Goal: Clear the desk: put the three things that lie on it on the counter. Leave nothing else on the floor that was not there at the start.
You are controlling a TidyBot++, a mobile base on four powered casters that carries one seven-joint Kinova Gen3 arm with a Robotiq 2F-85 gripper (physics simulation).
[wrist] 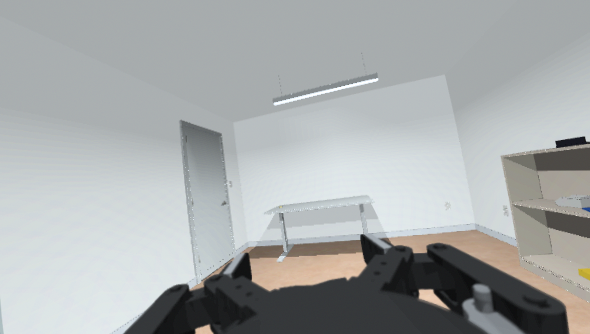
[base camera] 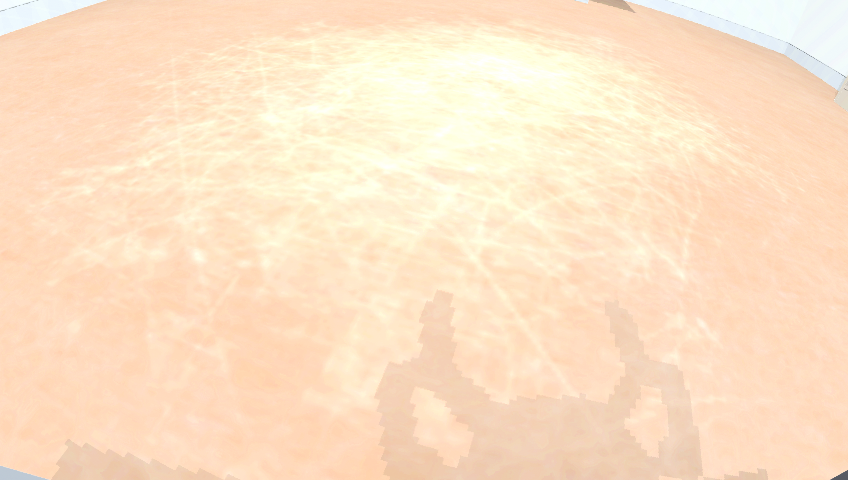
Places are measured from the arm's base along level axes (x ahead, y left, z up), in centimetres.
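Pixels of known places: gripper, between the fingertips: point(wrist: 306, 256).
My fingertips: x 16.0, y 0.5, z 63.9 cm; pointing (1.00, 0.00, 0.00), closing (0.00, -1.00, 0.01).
Behind a point stands the place of what it marks.
The desk point(wrist: 325, 204) @(x 282.8, y -41.0, z 32.3 cm), with a pale top and grey legs, stands across the room against the far wall in the wrist view. A tiny yellowish thing point(wrist: 280, 206) @(x 319.4, y 25.2, z 34.6 cm) shows near the left end of its top; it is too small to make out, and I cannot tell what else lies on the desk. My gripper point(wrist: 306, 256) @(x 16.0, y 0.5, z 63.9 cm) is open and empty, far from the desk. The counter does not show in either view.
A beige shelf unit point(wrist: 532, 230) @(x 170.6, y -213.4, z -6.8 cm) stands at the right, with a dark thing point(wrist: 571, 142) @(x 122.5, y -199.1, z 68.8 cm) on top and a yellow thing point(wrist: 584, 273) @(x 129.0, y -198.8, z -26.3 cm) at its bottom. A grey door point(wrist: 206, 195) @(x 286.3, y 126.5, z 68.4 cm) is at the left. The base camera shows orange-tan floor point(base camera: 238, 333) @(x 34.5, y 15.2, z -39.7 cm) with the gripper's shadow point(base camera: 535, 434) @(x 26.3, y -11.2, z -39.7 cm).
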